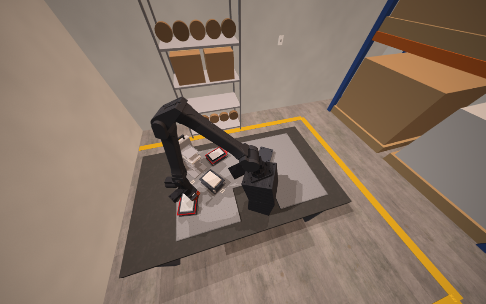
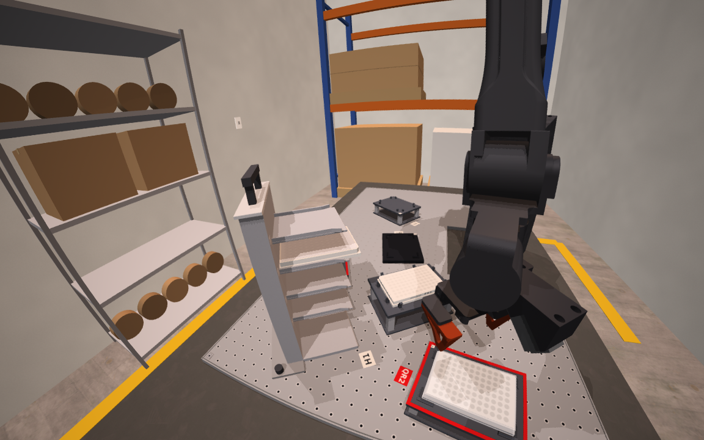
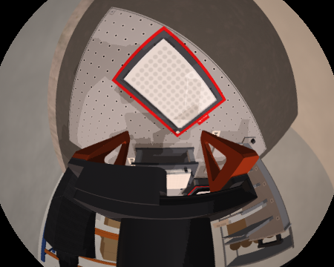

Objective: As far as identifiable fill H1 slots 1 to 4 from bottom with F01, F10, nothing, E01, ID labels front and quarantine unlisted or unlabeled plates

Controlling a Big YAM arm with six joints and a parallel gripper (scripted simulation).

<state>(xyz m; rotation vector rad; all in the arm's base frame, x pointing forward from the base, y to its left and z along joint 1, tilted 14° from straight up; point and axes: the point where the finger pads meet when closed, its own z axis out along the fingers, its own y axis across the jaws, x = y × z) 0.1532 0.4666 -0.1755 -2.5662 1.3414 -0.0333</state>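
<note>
My hand is 10 cm short of the dark regrip nest, 14 cm to the left of it and 5 cm above it. Also, from my hand: H1 deck label (16 cm ahead, 2 cm to the left, 11 cm below); quarantine nest QR2 (2 cm behind, 5 cm to the left, 7 cm below); plate hotel H1 (32 cm ahead, 1 cm to the left, 4 cm above).
</note>
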